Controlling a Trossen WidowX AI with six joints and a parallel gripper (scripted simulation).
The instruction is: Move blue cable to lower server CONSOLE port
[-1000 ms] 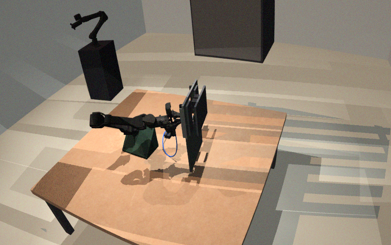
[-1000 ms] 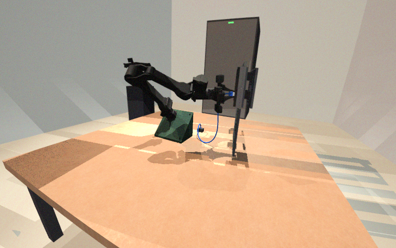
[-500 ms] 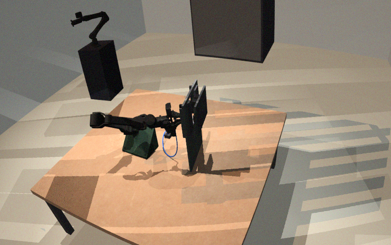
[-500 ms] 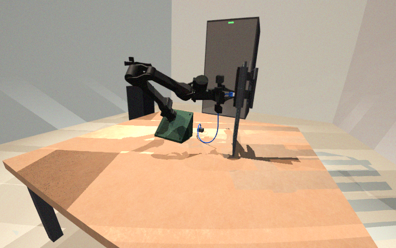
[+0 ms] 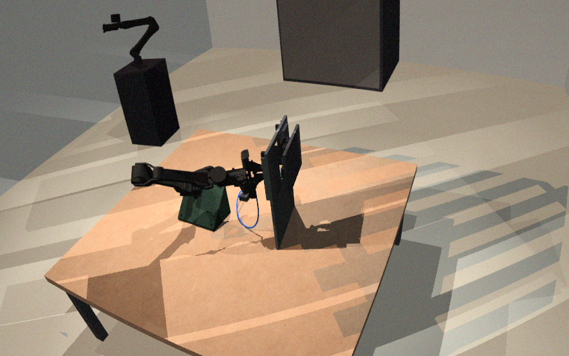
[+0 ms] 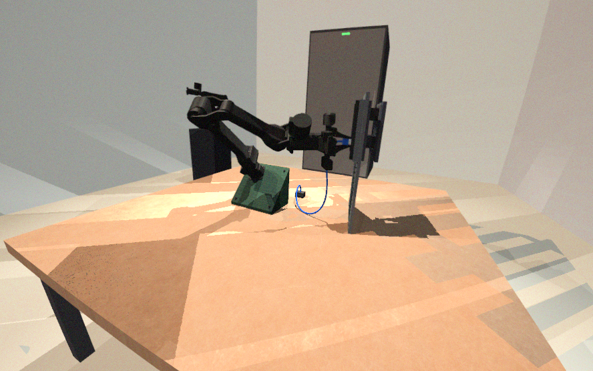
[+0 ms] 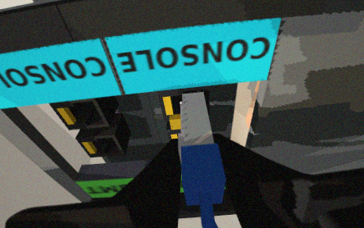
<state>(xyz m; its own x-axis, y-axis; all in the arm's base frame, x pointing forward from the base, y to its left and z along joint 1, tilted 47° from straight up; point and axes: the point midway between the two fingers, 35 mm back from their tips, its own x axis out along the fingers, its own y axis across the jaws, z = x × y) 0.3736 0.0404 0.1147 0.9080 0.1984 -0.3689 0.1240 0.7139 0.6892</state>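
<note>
Now: the cable plug right at my gripper tip. The rest, counted from my gripper tip: black block: 28 cm below, 22 cm behind, 16 cm to the left.
</note>
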